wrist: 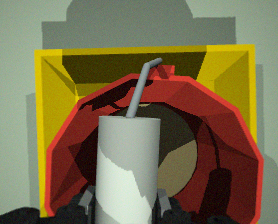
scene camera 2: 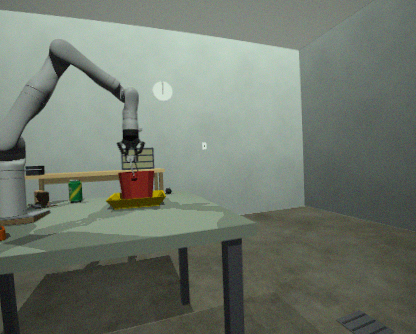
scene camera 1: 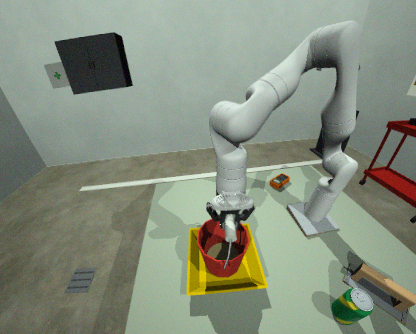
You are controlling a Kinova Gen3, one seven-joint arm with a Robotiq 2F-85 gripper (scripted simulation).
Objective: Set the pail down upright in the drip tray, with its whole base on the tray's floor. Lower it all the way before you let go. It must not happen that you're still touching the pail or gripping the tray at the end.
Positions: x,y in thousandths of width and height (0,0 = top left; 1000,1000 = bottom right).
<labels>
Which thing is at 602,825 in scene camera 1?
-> A drip tray.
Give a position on a drip tray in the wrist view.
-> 225,342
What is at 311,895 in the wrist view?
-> The gripper.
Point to a red pail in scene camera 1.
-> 508,720
</labels>
